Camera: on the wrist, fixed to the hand. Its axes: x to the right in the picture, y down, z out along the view.
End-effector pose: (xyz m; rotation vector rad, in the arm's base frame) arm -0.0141 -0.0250 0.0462 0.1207 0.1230 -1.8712
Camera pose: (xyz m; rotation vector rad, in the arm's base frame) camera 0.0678 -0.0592 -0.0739 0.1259 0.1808 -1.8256
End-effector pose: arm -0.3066 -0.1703 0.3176 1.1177 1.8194 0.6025
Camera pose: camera -0.3718 -0.0995 0.4318 1.1255 1.8089 0.6833
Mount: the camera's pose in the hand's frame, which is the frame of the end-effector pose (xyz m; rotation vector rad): 0.0254 0.0912 -0.1155 -0.0409 0.0339 0.0406
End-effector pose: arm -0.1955 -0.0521 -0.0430 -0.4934 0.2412 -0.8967
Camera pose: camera -0.1638 -0.0603 -0.1887 -0.5098 0.3000 -0.8624
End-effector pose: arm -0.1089 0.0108 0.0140 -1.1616 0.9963 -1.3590
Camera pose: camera -0.2050 -0.0285 -0.0934 -1.1460 1.0709 -1.3355
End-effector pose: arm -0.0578 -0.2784 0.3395 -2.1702 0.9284 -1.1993
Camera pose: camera -0.1776 -0.3672 0.3475 -2.1583 1.0147 -1.2112
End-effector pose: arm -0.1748 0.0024 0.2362 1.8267 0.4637 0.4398
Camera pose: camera -0.2040 0.0835 0.3581 1.7941 0.4384 0.5053
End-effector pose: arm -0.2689 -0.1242 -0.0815 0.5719 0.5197 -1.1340
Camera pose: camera -0.1859 -0.0369 -0.1697 0.5647 0.5570 -1.0744
